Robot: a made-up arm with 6 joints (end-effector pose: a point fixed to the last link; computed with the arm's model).
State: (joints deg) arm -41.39 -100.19 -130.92 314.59 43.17 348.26
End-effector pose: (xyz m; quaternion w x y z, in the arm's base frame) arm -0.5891 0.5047 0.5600 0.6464 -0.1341 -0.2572 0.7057
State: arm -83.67 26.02 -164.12 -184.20 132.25 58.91
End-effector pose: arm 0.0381 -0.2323 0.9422 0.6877 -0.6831 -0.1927 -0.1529
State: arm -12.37 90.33 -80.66 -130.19 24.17 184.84
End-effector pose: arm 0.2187 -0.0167 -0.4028 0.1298 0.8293 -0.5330 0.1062
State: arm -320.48 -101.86 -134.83 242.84 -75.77 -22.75
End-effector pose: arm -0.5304 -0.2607 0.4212 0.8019 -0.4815 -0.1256 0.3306
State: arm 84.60 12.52 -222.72 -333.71 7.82 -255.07
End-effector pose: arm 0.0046 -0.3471 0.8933 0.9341 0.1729 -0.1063 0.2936
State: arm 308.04 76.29 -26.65 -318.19 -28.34 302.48
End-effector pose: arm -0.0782 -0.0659 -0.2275 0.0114 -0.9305 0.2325 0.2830
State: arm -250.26 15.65 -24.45 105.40 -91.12 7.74
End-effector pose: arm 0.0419 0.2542 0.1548 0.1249 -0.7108 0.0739 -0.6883
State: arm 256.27 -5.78 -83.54 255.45 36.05 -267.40
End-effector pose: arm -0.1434 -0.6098 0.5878 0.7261 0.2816 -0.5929 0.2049
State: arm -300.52 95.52 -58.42 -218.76 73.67 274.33
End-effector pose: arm -0.0351 0.0608 -0.3841 0.3501 -0.9111 0.0884 0.1989
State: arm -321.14 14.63 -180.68 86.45 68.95 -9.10
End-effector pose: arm 0.0673 0.1647 1.0604 0.7274 -0.3122 -0.4850 -0.3719
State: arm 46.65 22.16 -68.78 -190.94 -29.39 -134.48
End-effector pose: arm 0.3396 0.3170 0.0757 0.0667 -0.9834 -0.0848 -0.1457
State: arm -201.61 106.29 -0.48 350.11 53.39 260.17
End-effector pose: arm 0.3445 -0.1283 0.2448 0.4460 -0.1735 0.0908 -0.8733
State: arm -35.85 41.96 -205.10 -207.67 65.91 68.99
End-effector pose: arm 0.1892 -0.0917 1.0088 0.8979 -0.4158 -0.1205 0.0800
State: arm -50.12 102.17 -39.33 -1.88 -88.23 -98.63
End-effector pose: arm 0.0270 -0.0254 -0.2114 0.2073 0.8876 0.4044 0.0745
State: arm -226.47 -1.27 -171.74 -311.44 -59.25 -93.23
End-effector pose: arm 0.1703 0.0015 0.9333 0.6052 -0.3655 0.2793 -0.6497
